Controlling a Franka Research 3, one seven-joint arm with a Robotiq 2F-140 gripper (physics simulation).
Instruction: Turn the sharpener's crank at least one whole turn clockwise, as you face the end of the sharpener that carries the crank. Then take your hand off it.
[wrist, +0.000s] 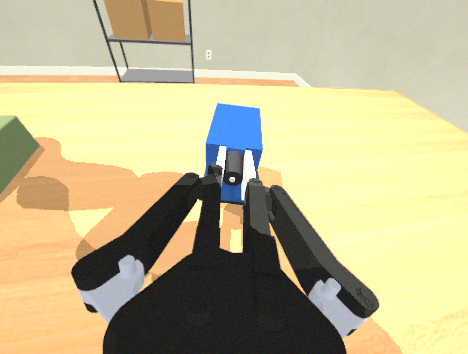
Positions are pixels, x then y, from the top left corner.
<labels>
The gripper (233, 158) is 22 cm from the lens. A blue sharpener (242, 124) is 28 cm from the lens.
</labels>
